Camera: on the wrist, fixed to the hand. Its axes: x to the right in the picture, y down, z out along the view.
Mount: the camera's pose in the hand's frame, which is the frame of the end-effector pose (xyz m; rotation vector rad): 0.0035 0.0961 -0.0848 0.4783 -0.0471 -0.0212
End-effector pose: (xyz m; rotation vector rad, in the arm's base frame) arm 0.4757 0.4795 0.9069 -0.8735 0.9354 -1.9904
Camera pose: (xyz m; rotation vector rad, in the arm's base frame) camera 0.4380 0.4601 0.7859 -0.6542 0.3924 -2.0759
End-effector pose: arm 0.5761 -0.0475 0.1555 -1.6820 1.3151 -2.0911
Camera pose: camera 0.4657 -0.0629 0.0922 -1.5230 0.7040 -2.1387
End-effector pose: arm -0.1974 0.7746 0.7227 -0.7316 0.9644 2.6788
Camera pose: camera -0.2010 0.6466 0.7166 -0.5639 1.4937 2.2909
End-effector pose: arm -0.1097 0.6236 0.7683 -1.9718 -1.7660 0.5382
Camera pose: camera 0.0170 0.6130 0.7849 -1.6150 -1.5053 0.9098
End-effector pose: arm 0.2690 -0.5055 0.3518 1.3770 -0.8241 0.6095
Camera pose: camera 0.2075 -0.4106 0.4122 1.8362 -0.7254 0.7934
